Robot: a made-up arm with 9 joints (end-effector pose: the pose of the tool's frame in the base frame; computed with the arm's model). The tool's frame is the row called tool. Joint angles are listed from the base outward.
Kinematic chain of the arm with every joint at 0, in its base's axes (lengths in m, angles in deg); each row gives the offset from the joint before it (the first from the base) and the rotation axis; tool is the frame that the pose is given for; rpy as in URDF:
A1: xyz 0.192 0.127 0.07 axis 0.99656 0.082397 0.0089
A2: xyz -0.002 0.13 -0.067 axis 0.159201 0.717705 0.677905
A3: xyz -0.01 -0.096 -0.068 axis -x
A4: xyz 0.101 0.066 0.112 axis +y
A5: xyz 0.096 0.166 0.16 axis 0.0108 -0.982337 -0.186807
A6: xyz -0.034 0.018 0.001 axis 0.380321 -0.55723 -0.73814
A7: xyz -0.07 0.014 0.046 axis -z
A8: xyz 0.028 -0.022 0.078 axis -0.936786 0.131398 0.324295
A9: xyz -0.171 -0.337 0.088 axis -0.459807 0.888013 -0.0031
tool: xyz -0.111 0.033 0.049 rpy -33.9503 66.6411 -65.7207
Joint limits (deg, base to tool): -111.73..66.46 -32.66..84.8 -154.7..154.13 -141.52..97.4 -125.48..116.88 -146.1..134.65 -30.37..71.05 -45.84..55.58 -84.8..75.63
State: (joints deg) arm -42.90 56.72 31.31 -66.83 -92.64 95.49 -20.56 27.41 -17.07
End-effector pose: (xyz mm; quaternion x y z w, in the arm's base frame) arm -220.6 441.1 366.6 -0.4197 0.2636 -0.3548 0.7928
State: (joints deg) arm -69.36 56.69 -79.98 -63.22 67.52 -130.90 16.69 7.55 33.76
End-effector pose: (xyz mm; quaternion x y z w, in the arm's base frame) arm 390.5 400.9 589.8 -0.4825 0.4199 -0.7370 0.2184
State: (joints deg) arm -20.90 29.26 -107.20 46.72 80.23 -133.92 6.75 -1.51 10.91
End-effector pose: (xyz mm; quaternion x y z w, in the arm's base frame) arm 935.4 -311.6 100.7 -0.2918 0.6344 0.3662 0.6150
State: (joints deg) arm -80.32 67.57 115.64 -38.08 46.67 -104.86 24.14 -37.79 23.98
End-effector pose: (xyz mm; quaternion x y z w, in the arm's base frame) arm -367.5 122.0 0.9 -0.9500 -0.3051 0.0662 0.0030
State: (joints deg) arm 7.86 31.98 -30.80 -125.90 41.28 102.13 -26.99 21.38 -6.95
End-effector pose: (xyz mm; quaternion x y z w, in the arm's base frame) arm 594.8 579.9 185.2 -0.7664 0.6419 0.0225 0.0058
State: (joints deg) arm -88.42 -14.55 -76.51 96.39 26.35 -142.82 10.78 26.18 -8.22
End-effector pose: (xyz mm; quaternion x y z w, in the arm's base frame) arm 662.9 694.4 -186.5 0.6792 -0.5068 -0.5192 0.1108
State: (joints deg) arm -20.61 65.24 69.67 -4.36 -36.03 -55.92 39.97 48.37 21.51
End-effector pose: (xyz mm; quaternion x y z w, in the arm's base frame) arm -128.7 977.8 -352.3 0.9521 0.1580 0.1873 0.1831
